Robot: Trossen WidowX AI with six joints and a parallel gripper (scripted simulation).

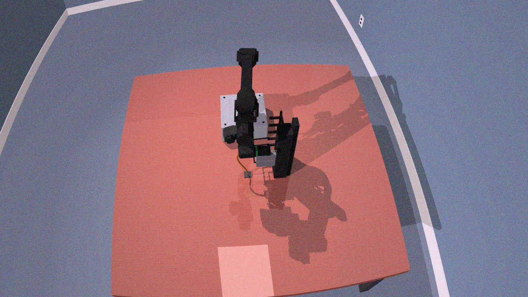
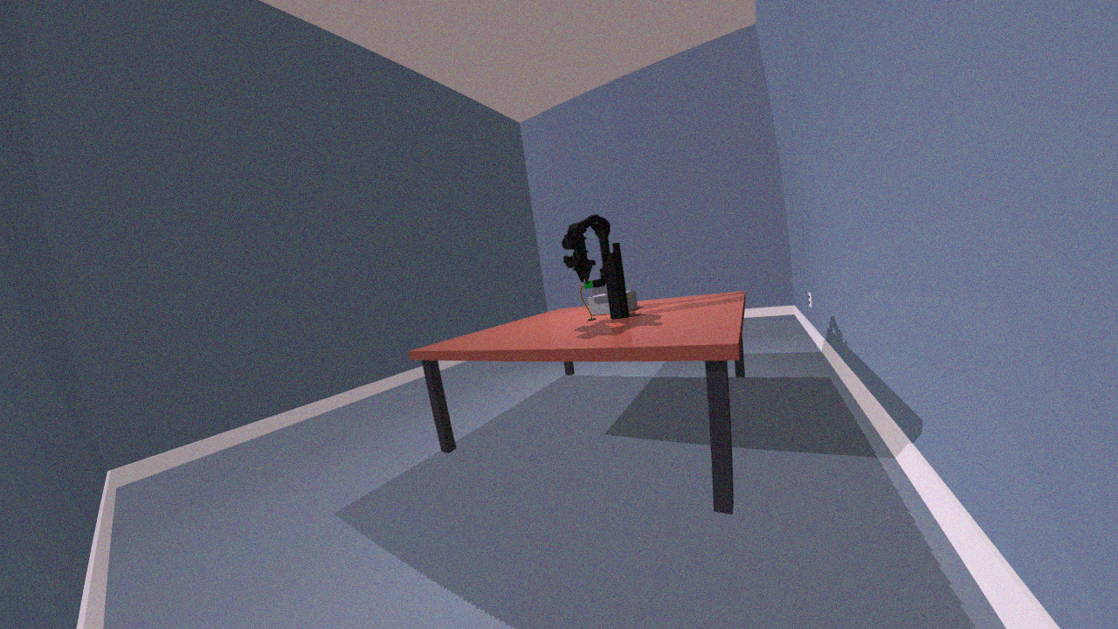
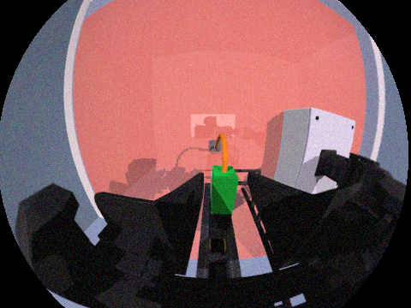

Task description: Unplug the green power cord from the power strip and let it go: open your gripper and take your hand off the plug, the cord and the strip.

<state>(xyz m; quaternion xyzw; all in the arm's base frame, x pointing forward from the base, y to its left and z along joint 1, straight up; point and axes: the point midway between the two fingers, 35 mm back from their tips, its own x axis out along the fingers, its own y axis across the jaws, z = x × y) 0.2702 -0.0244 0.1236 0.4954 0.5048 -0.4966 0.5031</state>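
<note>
The green plug is 40 mm to the left of my gripper tip and 10 mm below it.
</note>
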